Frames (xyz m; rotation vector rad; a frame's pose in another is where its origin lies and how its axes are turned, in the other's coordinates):
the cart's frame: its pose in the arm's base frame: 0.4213 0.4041 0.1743 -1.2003 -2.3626 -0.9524
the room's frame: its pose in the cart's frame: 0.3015 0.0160 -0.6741 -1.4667 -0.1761 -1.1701
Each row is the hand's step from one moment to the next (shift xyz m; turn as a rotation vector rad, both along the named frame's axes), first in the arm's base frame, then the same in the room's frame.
Working: the arm's base frame: its pose in the room's frame: 0.4830 -0.4294 -0.5966 0.1043 -1.2655 -1.9407

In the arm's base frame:
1: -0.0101 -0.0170 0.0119 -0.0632 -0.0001 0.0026
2: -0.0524 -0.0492 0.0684 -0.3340 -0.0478 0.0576
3: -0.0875 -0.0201 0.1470 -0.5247 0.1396 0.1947
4: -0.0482 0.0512 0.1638 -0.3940 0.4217 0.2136
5: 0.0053 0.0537 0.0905 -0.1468 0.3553 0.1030
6: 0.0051 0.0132 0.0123 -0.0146 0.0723 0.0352
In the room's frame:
1: -0.0084 0.0184 -0.0111 0.0415 0.0433 -0.0201
2: -0.0243 0.0934 -0.0231 0.1721 0.2695 -0.1221
3: -0.0203 0.1688 0.0274 0.3450 0.4612 0.0317
4: -0.0139 0.1426 0.1060 0.4090 0.3387 0.3109
5: -0.0148 0.0533 0.0897 0.2549 0.1077 0.2860
6: -0.0016 0.0033 0.0184 0.0349 0.0224 0.0704

